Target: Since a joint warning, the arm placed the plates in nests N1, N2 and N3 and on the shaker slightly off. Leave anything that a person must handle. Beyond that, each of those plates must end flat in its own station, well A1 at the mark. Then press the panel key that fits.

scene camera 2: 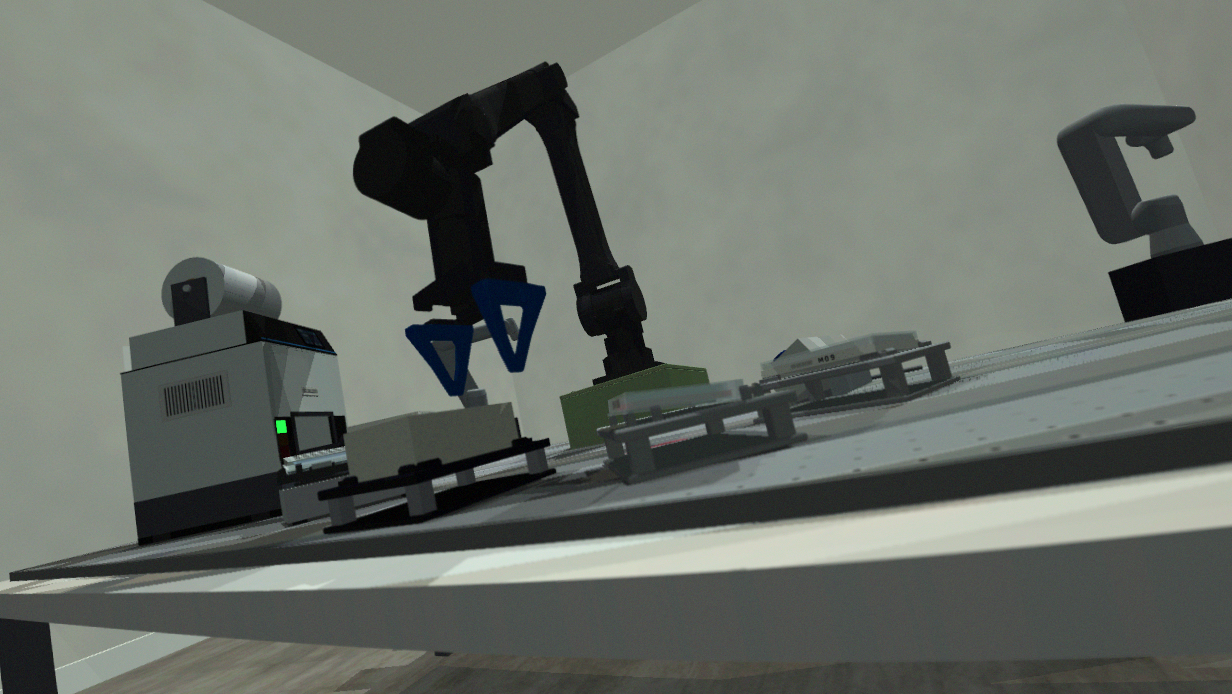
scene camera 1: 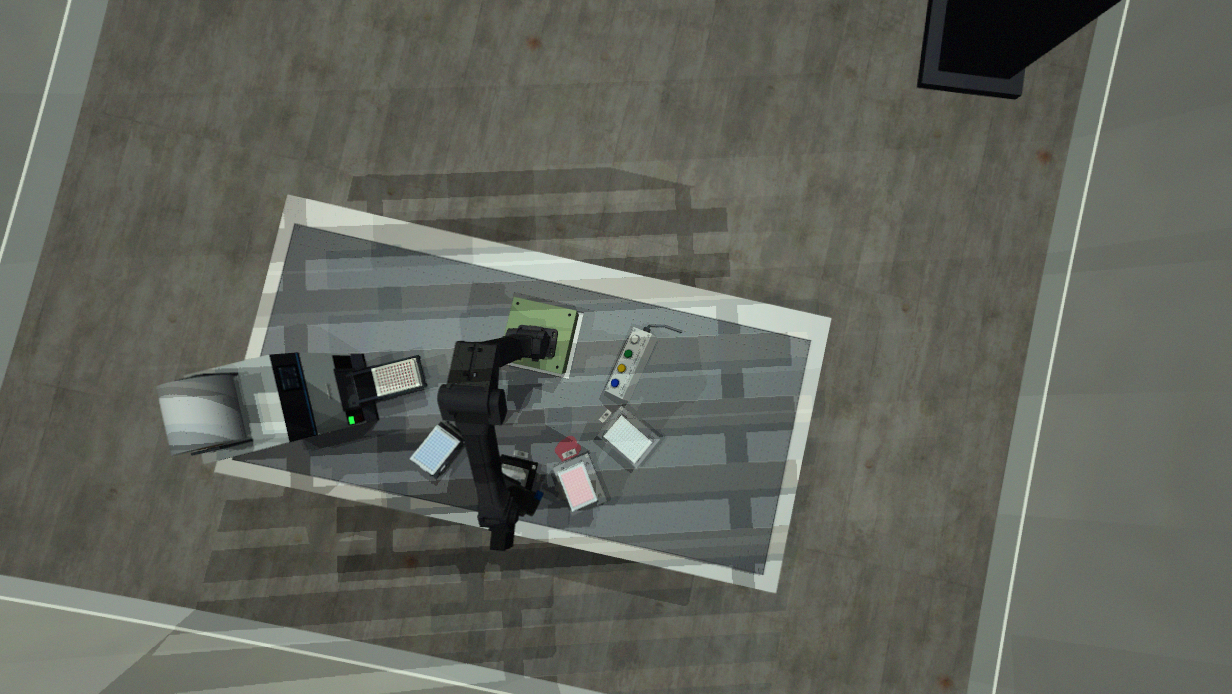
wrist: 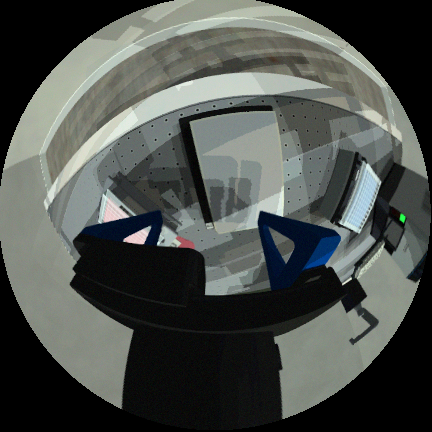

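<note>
My gripper (scene camera 1: 524, 500) (scene camera 2: 487, 381) (wrist: 209, 216) is open and empty, above the N2 station. The tall pale plate (scene camera 1: 517, 471) (scene camera 2: 422, 437) (wrist: 240, 145) sits on the black N2 nest (wrist: 192, 167), whose black edge shows along the plate's left and far sides in the wrist view. The arm partly hides it in the overhead view. The pink plate (scene camera 1: 575, 482) (scene camera 2: 672, 398) (wrist: 114, 207) lies off-centre on the grey N3 nest (scene camera 2: 639, 456). The white plate (scene camera 1: 628, 437) lies on the N1 nest. A blue plate (scene camera 1: 436, 449) (wrist: 361, 197) lies on the shaker. The key panel (scene camera 1: 614, 393) has white, green, yellow and blue keys.
A red patch (scene camera 1: 566, 448) (wrist: 185, 243) lies beside N3's label. The white machine (scene camera 1: 258, 400) (scene camera 2: 206, 439) shows a green light; a pale plate (scene camera 1: 397, 376) is at its front. The arm stands on a green base (scene camera 1: 560, 314) (scene camera 2: 586, 413).
</note>
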